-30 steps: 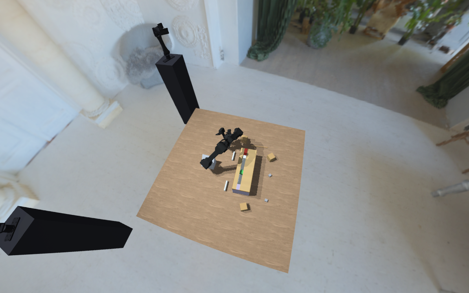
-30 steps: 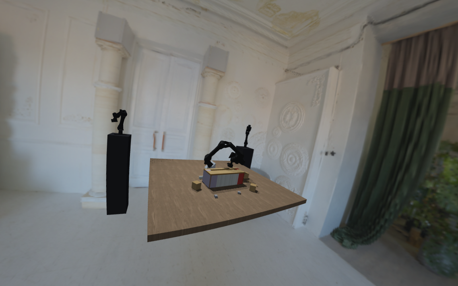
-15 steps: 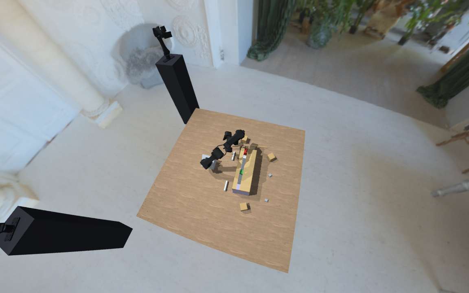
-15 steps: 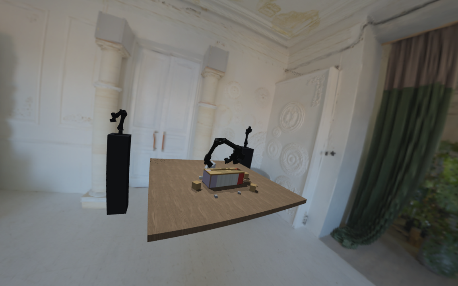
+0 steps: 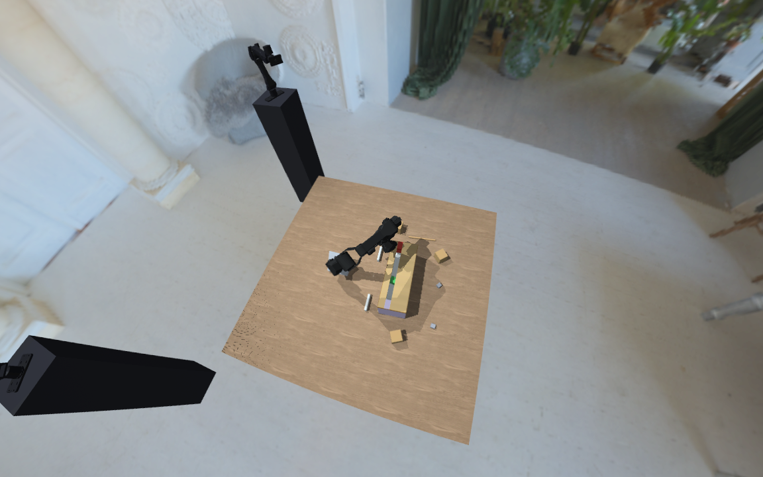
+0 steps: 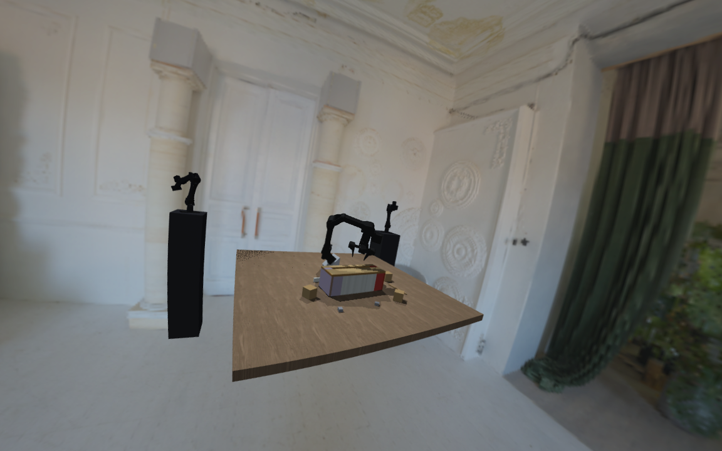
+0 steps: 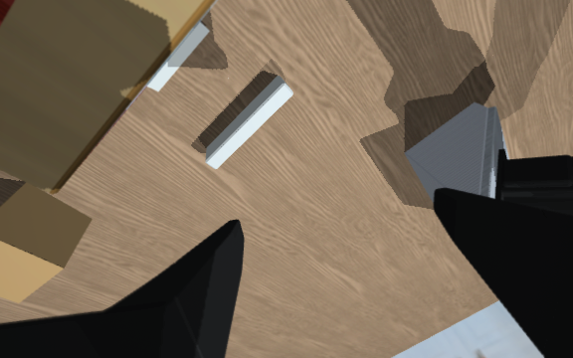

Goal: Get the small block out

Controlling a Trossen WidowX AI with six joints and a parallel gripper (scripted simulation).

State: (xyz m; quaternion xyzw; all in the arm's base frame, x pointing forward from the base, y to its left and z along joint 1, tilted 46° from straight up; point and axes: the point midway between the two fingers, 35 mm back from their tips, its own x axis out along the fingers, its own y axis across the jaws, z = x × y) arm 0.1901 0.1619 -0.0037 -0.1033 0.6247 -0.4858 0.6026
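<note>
My gripper tip is now 130 mm short of the tan box, 110 mm to the left of it and 80 mm above it. Round my gripper tip: green block 140 mm to the right, 140 mm ahead, 60 mm below; thin stick 220 mm ahead, 210 mm to the left, 140 mm below.
</note>
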